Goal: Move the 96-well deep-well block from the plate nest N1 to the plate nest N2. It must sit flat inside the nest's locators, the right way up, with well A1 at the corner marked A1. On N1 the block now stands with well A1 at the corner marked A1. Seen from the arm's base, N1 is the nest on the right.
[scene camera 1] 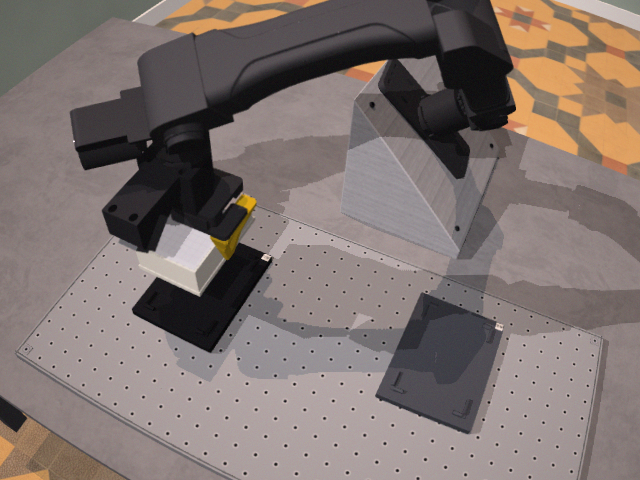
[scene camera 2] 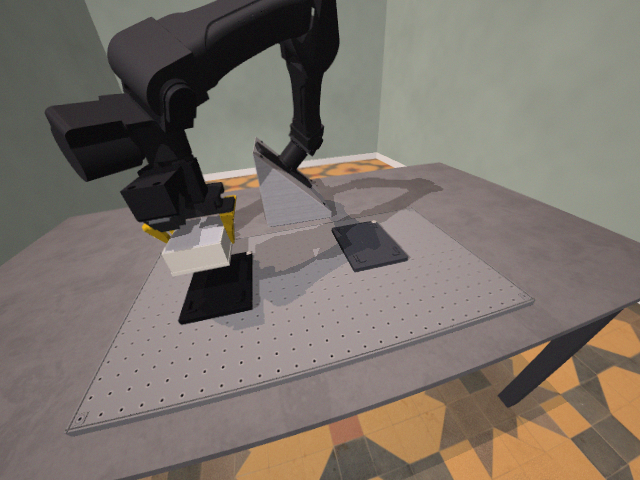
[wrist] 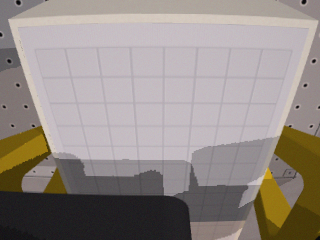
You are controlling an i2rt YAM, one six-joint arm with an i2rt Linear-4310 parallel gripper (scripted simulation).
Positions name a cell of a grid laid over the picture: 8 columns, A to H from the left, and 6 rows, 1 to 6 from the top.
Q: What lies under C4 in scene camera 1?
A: A white 96-well deep-well block.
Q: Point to a white 96-well deep-well block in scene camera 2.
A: C4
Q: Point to a white 96-well deep-well block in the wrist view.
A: E3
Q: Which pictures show my gripper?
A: Scene camera 1, scene camera 2 and the wrist view: all of them.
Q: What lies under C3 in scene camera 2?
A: My gripper.
